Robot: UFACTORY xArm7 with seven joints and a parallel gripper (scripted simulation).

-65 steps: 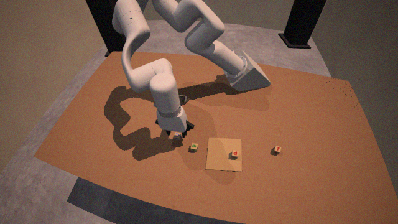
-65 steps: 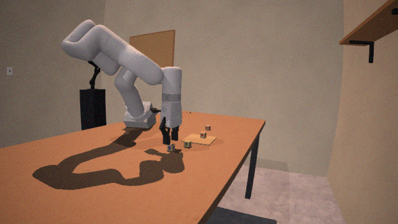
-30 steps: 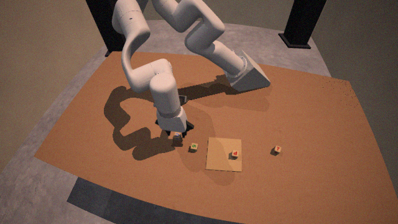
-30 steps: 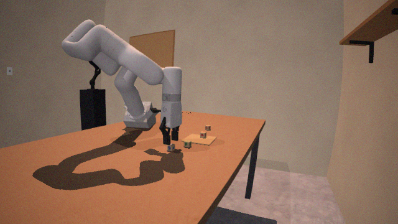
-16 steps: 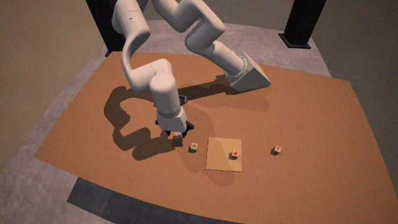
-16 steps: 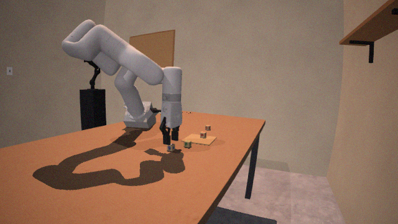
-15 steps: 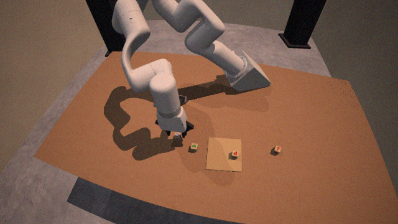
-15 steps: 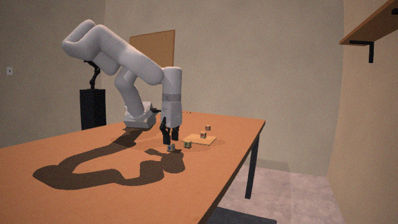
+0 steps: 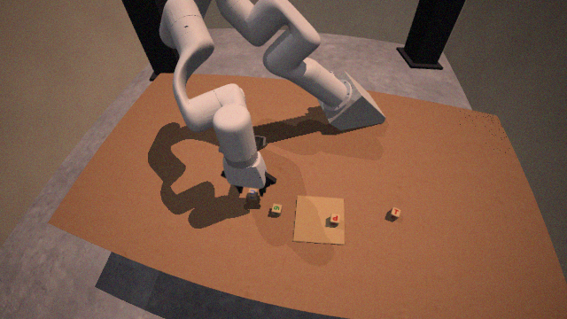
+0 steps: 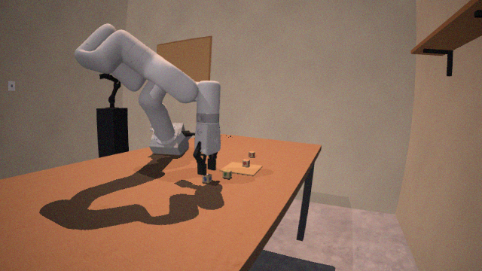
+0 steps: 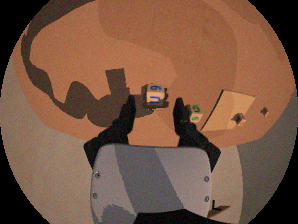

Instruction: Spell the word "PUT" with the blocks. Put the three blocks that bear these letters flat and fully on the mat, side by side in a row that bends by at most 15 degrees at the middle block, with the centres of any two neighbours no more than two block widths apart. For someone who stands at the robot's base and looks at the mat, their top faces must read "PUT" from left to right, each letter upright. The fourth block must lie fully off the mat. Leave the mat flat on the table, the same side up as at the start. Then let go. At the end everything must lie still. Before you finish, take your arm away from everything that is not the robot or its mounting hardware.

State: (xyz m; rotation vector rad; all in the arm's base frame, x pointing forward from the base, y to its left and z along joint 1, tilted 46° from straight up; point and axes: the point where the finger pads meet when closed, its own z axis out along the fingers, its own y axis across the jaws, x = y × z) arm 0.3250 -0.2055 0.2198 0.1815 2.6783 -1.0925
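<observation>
My hand is 19 cm to the right of the tan mat, 9 cm short of it and 5 cm above it. Also, from my hand: T block 41 cm to the left, 10 cm ahead, 4 cm below; P block 23 cm to the left, 10 cm ahead, 3 cm below.
</observation>
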